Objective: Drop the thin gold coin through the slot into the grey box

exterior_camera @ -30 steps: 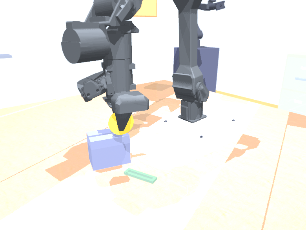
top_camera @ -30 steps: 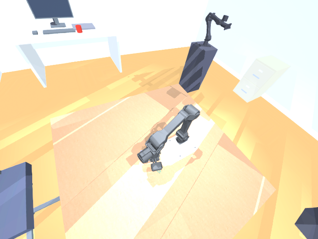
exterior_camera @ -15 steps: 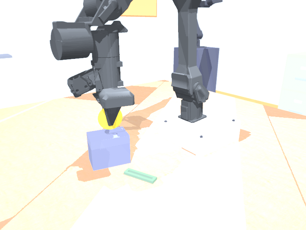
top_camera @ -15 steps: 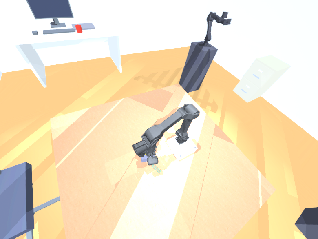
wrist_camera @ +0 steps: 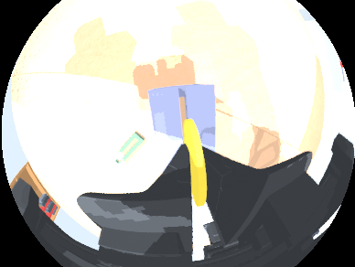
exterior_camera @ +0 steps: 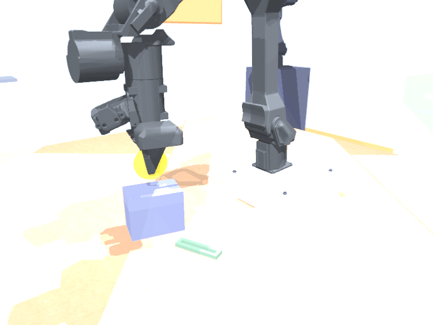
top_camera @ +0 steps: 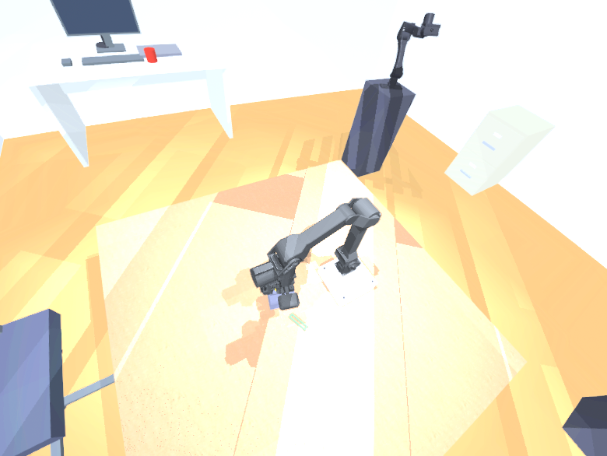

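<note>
Now: gripper tip 2 cm below the gold coin.
</note>
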